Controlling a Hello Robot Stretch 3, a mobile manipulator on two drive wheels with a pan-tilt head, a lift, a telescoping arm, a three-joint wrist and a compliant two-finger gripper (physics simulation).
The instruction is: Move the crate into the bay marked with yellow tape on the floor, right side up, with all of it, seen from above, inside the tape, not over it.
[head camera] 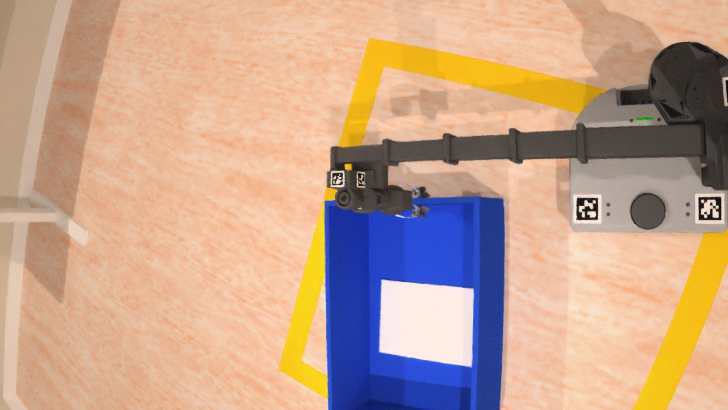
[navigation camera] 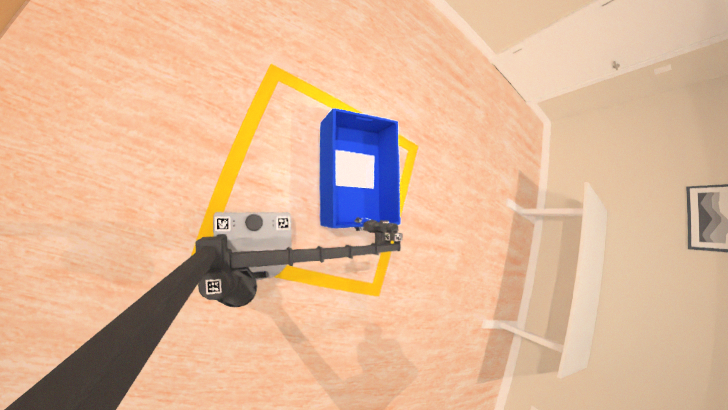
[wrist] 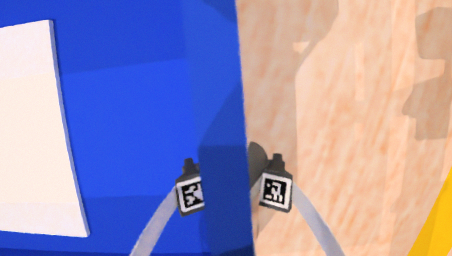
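Pixels of known places: gripper, fingertip midpoint: point(navigation camera: 355, 223); robot's base, link origin: point(head camera: 645, 209) point(navigation camera: 253, 221).
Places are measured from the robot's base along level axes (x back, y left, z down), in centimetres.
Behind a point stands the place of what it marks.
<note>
The blue crate point(head camera: 433, 244) @(x -9.2, y -54.7, z -1.9 cm) point(navigation camera: 351, 203) @(x -10.0, y -54.7, z -1.9 cm) point(wrist: 135, 120) @(x -10.1, y -56.6, z -1.8 cm) is open side up, with a white panel point(head camera: 425, 323) @(x -30.6, y -56.4, z -2.6 cm) point(navigation camera: 355, 169) @(x -30.6, y -57.0, z -2.6 cm) on its inside bottom. My gripper point(head camera: 421, 202) @(x 1.8, y -53.7, z -10.1 cm) point(navigation camera: 358, 224) @(x 1.8, y -53.7, z -10.1 cm) point(wrist: 233, 160) @(x 1.8, y -53.7, z -10.1 cm) is shut on the crate's end wall, one finger inside and one outside. The yellow tape point(head camera: 310, 290) @(x -25.0, y -96.1, z -0.1 cm) point(navigation camera: 251, 127) @(x -49.0, y 2.5, z -0.1 cm) point(wrist: 437, 230) @(x 33.4, y -35.7, z -0.1 cm) outlines the bay. Most of the crate shows within the outline; in the navigation view its far end overlaps the far tape strip, and its side wall covers part of the side strip. Whether its bottom touches the floor is unclear.
My base point(head camera: 601, 178) @(x 6.6, y -9.9, z -16.0 cm) point(navigation camera: 254, 231) @(x 3.7, y -0.2, z -15.9 cm) stands over the tape on the side opposite the wrist. My arm point(head camera: 478, 146) @(x 10.4, y -28.6, z -45.8 cm) point(navigation camera: 333, 252) @(x 9.9, y -27.0, z -45.8 cm) reaches across the bay. A white shelf-like board point(navigation camera: 583, 280) @(x 50.0, y -221.4, z -72.0 cm) with legs stands by the wall. A white door point(navigation camera: 636, 45) @(x -148.1, y -274.7, z -109.6 cm) is beyond the crate's far end.
</note>
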